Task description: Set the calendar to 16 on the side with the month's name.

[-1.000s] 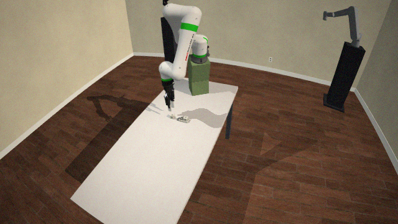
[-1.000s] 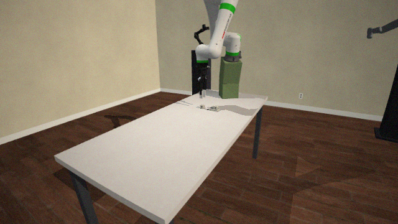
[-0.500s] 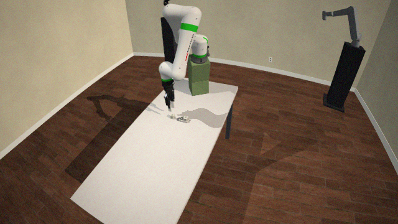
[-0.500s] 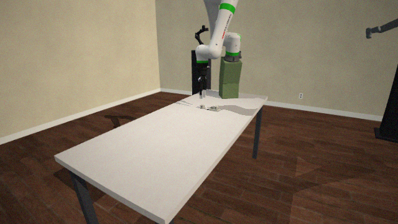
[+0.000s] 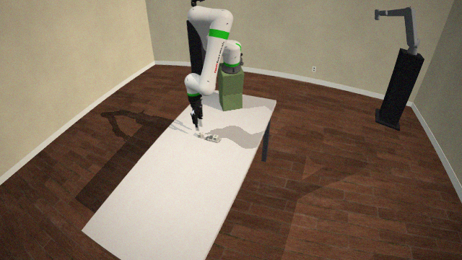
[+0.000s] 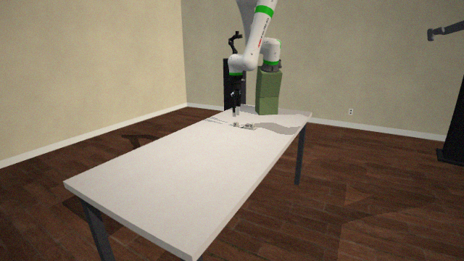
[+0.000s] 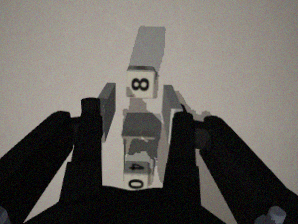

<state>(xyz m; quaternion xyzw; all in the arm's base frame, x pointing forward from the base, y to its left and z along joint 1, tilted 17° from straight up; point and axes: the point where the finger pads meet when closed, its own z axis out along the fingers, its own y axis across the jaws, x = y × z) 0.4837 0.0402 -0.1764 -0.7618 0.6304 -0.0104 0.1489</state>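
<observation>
My gripper is now 90 mm above the cube. The rest, counted from my hand: white calendar tray: 20 mm behind, 110 mm to the left, 100 mm below.
</observation>
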